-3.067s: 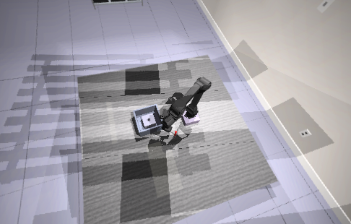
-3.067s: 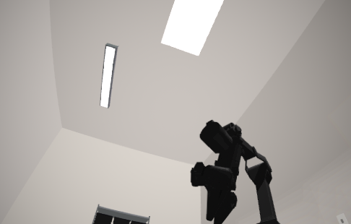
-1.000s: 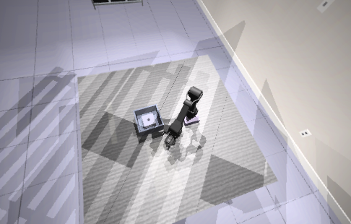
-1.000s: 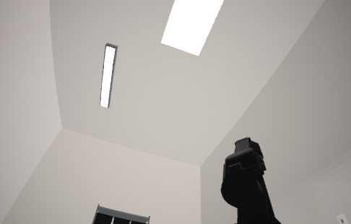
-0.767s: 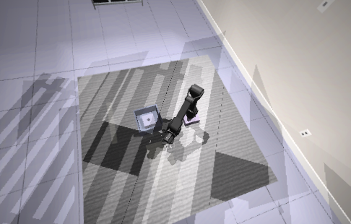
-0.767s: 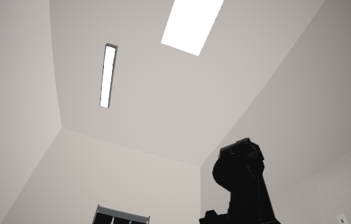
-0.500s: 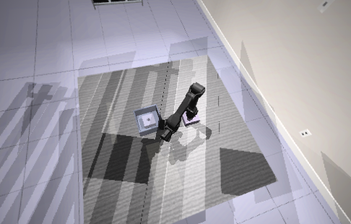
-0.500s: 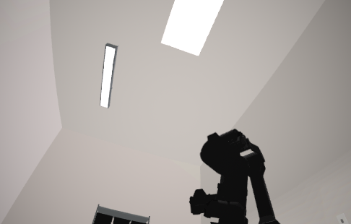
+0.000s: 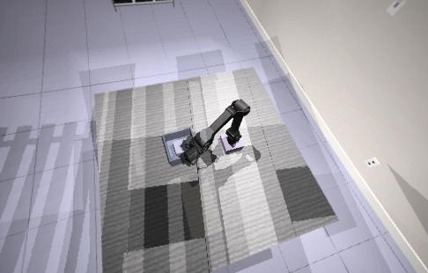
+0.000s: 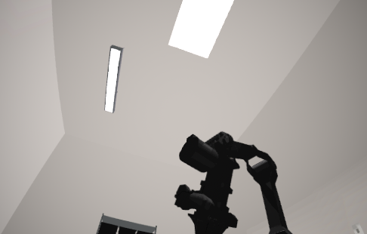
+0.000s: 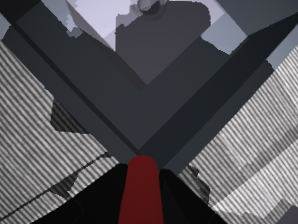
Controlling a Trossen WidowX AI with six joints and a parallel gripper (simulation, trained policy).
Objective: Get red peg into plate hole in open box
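Now: the pale plate 9 cm to the right of my gripper tip, 9 cm below it and 7 cm ahead of it. From my gripper tip the other things lie so: red peg (3 cm above, 1 cm to the left); box (10 cm below, 9 cm to the right, 7 cm ahead).
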